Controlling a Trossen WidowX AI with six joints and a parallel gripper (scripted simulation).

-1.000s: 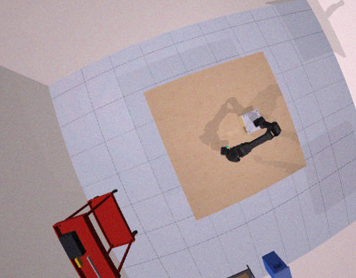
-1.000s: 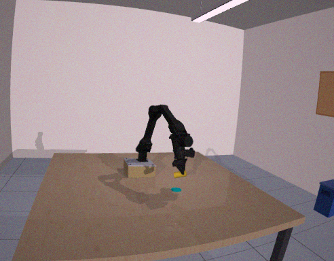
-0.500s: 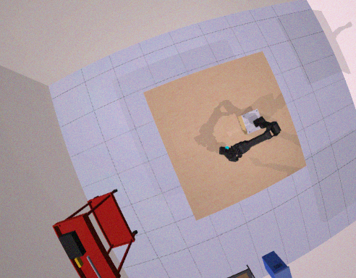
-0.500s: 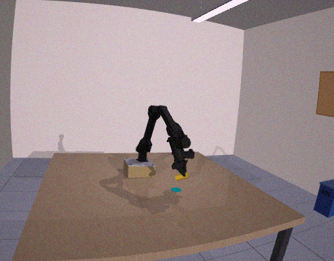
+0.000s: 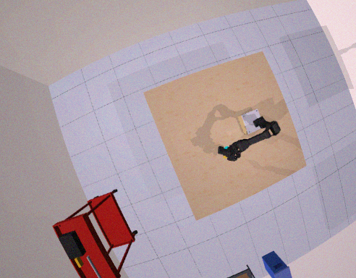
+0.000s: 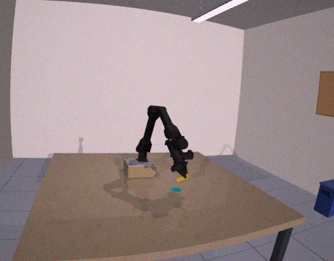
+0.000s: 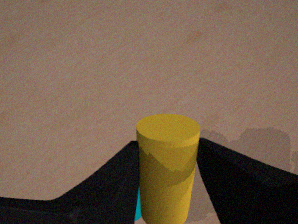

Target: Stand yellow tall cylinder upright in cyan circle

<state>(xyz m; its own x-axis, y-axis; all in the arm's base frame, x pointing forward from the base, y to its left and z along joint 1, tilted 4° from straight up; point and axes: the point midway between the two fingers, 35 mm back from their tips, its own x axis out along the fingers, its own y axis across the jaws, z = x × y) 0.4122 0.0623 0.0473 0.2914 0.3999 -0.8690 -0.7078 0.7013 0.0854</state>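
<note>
My gripper tip is 7 cm past the cyan circle, 1 cm to the left of it and 10 cm above it. Round my gripper tip: yellow tall cylinder 1 cm behind, 1 cm to the right, 1 cm below.
</note>
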